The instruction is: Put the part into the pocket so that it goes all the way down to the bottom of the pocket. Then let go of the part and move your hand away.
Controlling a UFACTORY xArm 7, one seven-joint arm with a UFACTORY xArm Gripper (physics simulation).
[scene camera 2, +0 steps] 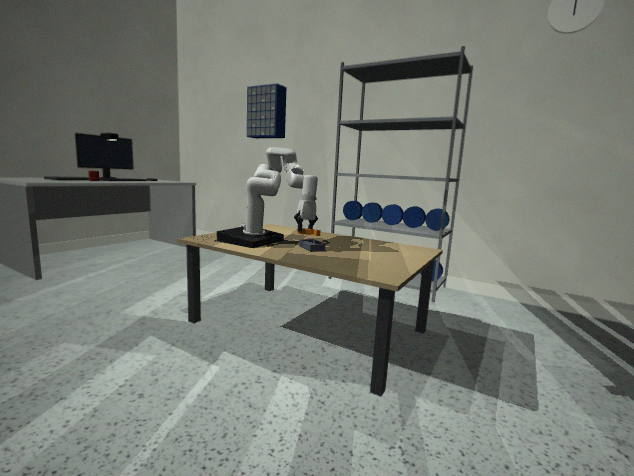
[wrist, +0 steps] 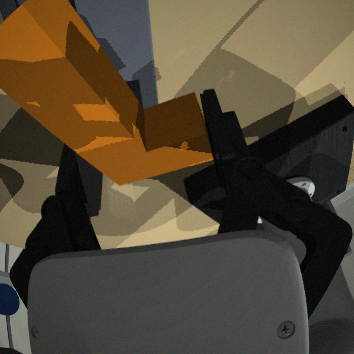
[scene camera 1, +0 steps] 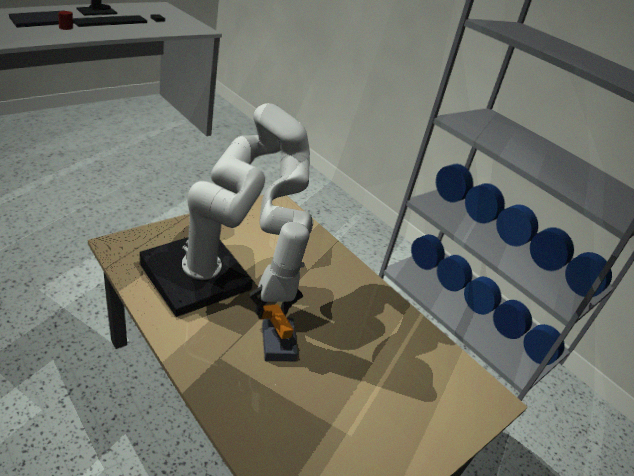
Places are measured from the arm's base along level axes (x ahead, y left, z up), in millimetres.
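Pixels of known places: gripper, fingertip midpoint: [scene camera 2: 304, 231] [wrist: 144, 124] [scene camera 1: 270, 315]; arm's base at its link origin: [scene camera 2: 254, 232] [scene camera 1: 201, 265].
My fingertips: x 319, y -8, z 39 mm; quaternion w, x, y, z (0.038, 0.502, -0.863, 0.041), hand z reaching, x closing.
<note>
For each thing: its top centre in the pictures, then the offset to it from my fingertips. Level surfaces: height alone.
- orange L-shaped part at its top centre: [wrist: 114, 114] [scene camera 1: 275, 317] [scene camera 2: 309, 228] dy -11, dx +28, dz +23 mm
- dark blue-grey pocket block at its top centre: [wrist: 82, 54] [scene camera 1: 280, 334] [scene camera 2: 312, 241] dy +7, dx +41, dz -50 mm
- wooden table at its surface level: dz -86 mm
The orange L-shaped part [scene camera 1: 279, 321] [scene camera 2: 311, 232] [wrist: 95, 100] is held between my fingers. My gripper [scene camera 1: 273, 309] [scene camera 2: 307, 228] [wrist: 144, 124] is shut on the part's short leg, while its long arm reaches out over the pocket block. The dark blue-grey pocket block [scene camera 1: 280, 355] [scene camera 2: 312, 246] [wrist: 127, 30] lies on the table below. In the scene camera 2 view a gap shows between part and block. The part hangs above the block, outside the pocket, and its long arm is turned at an angle to the block's sides. The part hides most of the pocket opening.
The wooden table [scene camera 1: 409, 435] [scene camera 2: 358, 262] carries the arm's black base plate [scene camera 1: 171, 289] [scene camera 2: 229, 237] [wrist: 312, 155] beside the block. A shelf rack [scene camera 1: 517, 135] [scene camera 2: 404, 66] with blue discs stands behind the table. A desk [scene camera 1: 189, 76] [scene camera 2: 174, 210] stands farther off.
</note>
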